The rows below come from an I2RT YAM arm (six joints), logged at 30 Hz.
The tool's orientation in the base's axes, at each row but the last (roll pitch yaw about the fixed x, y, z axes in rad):
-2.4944 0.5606 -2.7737
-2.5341 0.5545 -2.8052
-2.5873 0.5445 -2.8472
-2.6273 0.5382 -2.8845
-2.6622 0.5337 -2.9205
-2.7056 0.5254 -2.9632
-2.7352 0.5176 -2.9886
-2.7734 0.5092 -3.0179
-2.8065 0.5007 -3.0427
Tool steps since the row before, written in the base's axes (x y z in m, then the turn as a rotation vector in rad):
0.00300 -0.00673 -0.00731 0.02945 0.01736 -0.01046
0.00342 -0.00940 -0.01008 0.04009 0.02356 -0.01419
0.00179 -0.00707 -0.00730 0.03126 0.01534 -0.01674
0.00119 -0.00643 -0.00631 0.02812 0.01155 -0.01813
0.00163 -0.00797 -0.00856 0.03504 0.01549 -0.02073
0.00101 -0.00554 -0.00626 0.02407 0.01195 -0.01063
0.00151 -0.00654 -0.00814 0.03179 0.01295 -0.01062
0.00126 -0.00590 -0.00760 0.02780 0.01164 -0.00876
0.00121 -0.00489 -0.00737 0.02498 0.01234 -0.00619
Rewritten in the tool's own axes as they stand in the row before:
0.00357 -0.00202 0.00954 -0.02300 0.02063 0.01799
0.00520 -0.00328 0.01280 -0.03131 0.02799 0.02449
0.00407 -0.00300 0.00899 -0.02073 0.02168 0.02436
0.00365 -0.00313 0.00771 -0.01658 0.01876 0.02502
0.00449 -0.00385 0.01022 -0.02181 0.02364 0.02937
0.00313 -0.00282 0.00729 -0.01700 0.01614 0.01691
0.00360 -0.00326 0.00937 -0.02376 0.01749 0.02051
0.00325 -0.00313 0.00859 -0.02107 0.01542 0.01741
0.00291 -0.00247 0.00807 -0.01990 0.01517 0.01372

